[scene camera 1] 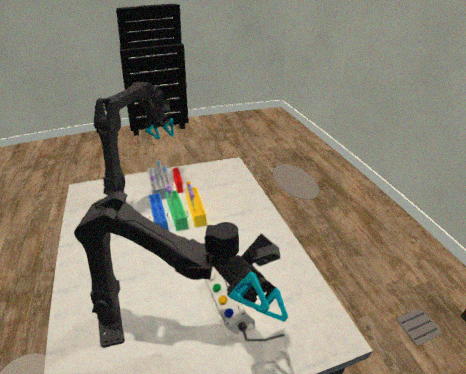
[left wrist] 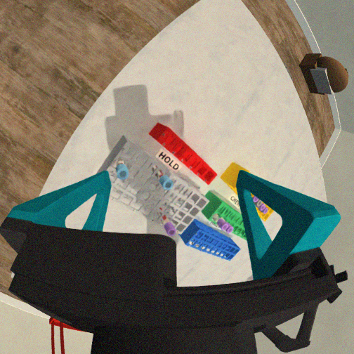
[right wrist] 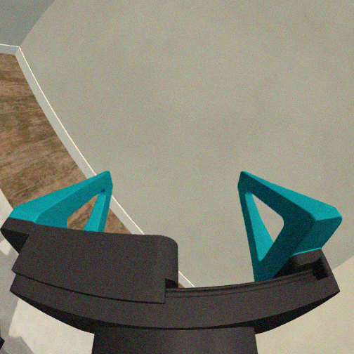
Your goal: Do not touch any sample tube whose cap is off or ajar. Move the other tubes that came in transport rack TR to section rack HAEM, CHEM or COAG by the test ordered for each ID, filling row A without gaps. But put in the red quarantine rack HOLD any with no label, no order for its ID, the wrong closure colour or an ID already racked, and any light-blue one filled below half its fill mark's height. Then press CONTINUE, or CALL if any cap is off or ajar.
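Places are measured from the left arm's base along level axes (x right, y back, z down), in centimetres.
Where they show: left gripper, fingertip midpoint: [scene camera 1: 165, 137]; right gripper, fingertip midpoint: [scene camera 1: 277, 315]; right arm's base, link origin: [scene camera 1: 109, 318].
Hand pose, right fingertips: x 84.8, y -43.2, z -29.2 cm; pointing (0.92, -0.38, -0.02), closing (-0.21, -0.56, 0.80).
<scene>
Things, the pixels of their top centre, and the offset from my right fingertips. "*": a spot on its surface instead. Level surfaces: height alone.
- green rack, top centre: [scene camera 1: 175, 204] dz +23.5, dx -75.2, dy +17.2 cm
- yellow CHEM rack, top centre: [scene camera 1: 195, 200] dz +23.5, dx -75.9, dy +9.2 cm
- blue rack, top centre: [scene camera 1: 157, 207] dz +23.5, dx -74.4, dy +24.8 cm
- pale panel with green, surface spot: [scene camera 1: 216, 287] * dz +22.2, dx -28.2, dy +8.2 cm
- white table, surface height: dz +29.3 cm
My left gripper [scene camera 1: 161, 134] [left wrist: 173, 177] is open and empty, high above the racks. The grey transport rack [left wrist: 189, 212] holds two tubes with light-blue tops [left wrist: 122, 171] [left wrist: 166, 182] and one purple-topped tube [left wrist: 170, 229]. The red HOLD rack [scene camera 1: 178, 181] [left wrist: 182, 153] shows no tubes. The green rack [scene camera 1: 179, 220] [left wrist: 215, 201] holds purple-topped tubes [left wrist: 225, 225]. The yellow CHEM rack [scene camera 1: 199, 218] [left wrist: 234, 174], partly behind a finger, holds purple-looking tubes [left wrist: 259, 203]. The blue rack [scene camera 1: 158, 210] [left wrist: 209, 240] looks empty. Labels and fill levels are too small to read. My right gripper [scene camera 1: 265, 309] [right wrist: 174, 178] is open and empty.
A pale panel with green [scene camera 1: 216, 287], yellow [scene camera 1: 222, 300] and blue [scene camera 1: 229, 313] round buttons lies beneath the right arm on the white table [scene camera 1: 165, 345]. A black cabinet [scene camera 1: 152, 50] stands by the wall. The right wrist view faces the wall [right wrist: 175, 100] and floor.
</scene>
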